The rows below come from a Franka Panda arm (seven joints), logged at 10 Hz.
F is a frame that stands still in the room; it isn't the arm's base.
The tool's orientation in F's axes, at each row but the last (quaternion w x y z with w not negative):
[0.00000, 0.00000, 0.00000, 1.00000]
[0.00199, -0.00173, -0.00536, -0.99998]
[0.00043, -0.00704, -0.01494, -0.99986]
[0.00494, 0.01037, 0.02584, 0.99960]
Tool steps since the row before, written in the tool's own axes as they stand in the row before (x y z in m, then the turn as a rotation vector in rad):
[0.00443, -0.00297, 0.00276, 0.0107, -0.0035, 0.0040]
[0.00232, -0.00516, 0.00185, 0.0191, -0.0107, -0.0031]
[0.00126, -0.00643, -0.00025, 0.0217, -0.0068, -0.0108]
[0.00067, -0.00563, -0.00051, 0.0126, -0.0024, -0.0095]
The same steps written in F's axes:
[-0.00443, 0.00297, 0.00276, -0.0107, 0.0035, 0.0040]
[-0.00233, 0.00517, 0.00180, -0.0192, 0.0106, -0.0031]
[-0.00127, 0.00642, -0.00042, -0.0219, 0.0065, -0.0107]
[-0.00063, 0.00560, -0.00079, -0.0128, 0.0020, -0.0094]

